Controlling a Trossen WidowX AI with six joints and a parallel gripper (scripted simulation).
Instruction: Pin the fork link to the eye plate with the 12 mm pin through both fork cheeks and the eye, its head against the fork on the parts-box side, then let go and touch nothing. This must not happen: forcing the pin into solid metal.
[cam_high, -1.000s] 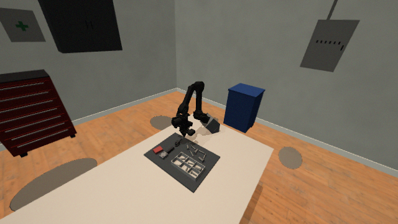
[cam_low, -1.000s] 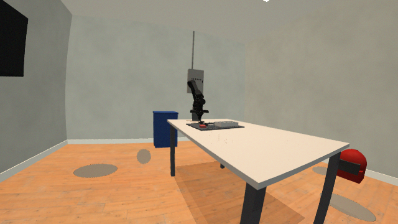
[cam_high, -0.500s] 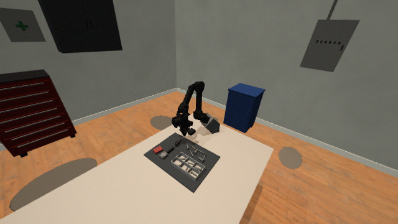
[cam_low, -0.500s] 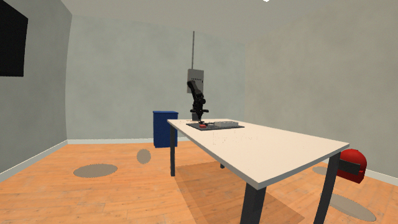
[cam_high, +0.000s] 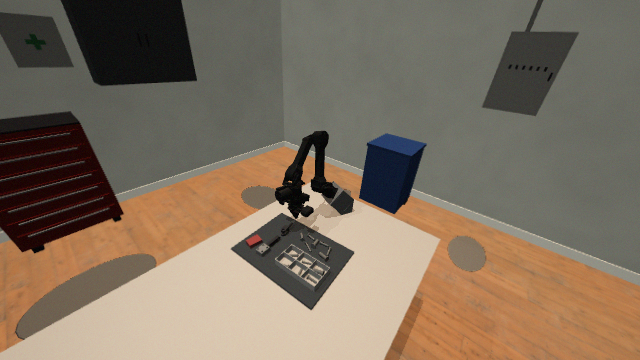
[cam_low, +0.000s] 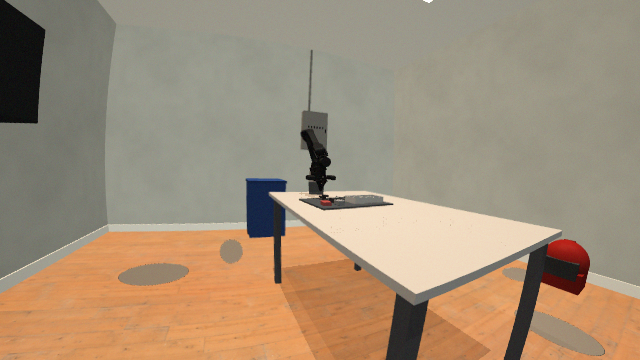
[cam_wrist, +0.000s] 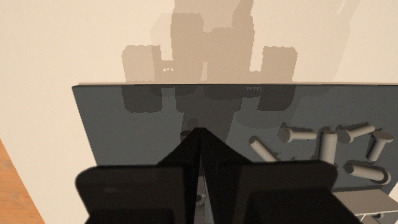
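Now: hand 70 mm short of the fork link, 60 mm above it and 10 mm to the left of it. Round my hand: eye plate 150 mm ahead, 70 mm below; dark mat 140 mm ahead, 100 mm to the left, 90 mm below; grey block 230 mm ahead, 60 mm below.
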